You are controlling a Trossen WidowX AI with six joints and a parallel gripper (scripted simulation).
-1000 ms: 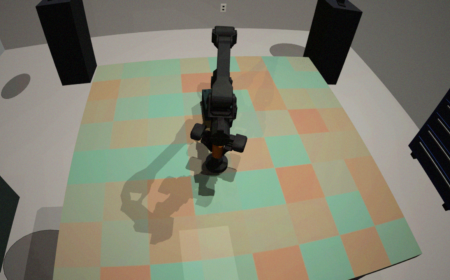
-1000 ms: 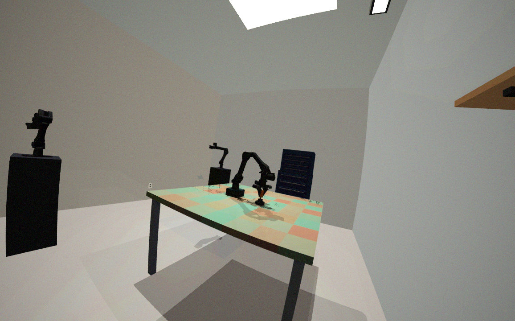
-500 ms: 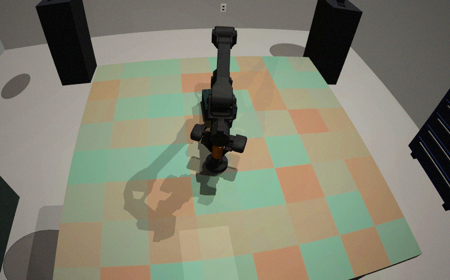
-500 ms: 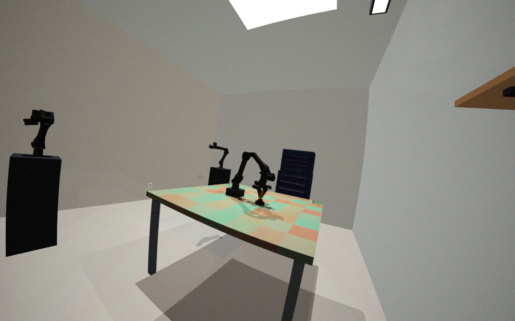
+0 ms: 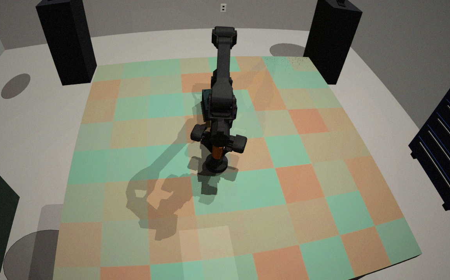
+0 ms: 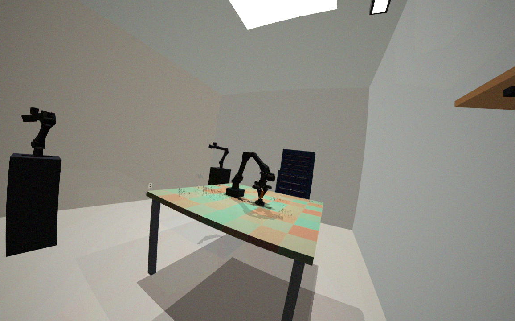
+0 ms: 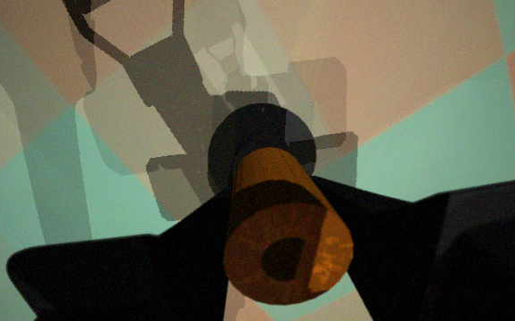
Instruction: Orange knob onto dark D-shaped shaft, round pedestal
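Now: the orange knob 2 cm above my gripper tip. Round my gripper tip: pedestal (4 cm below).
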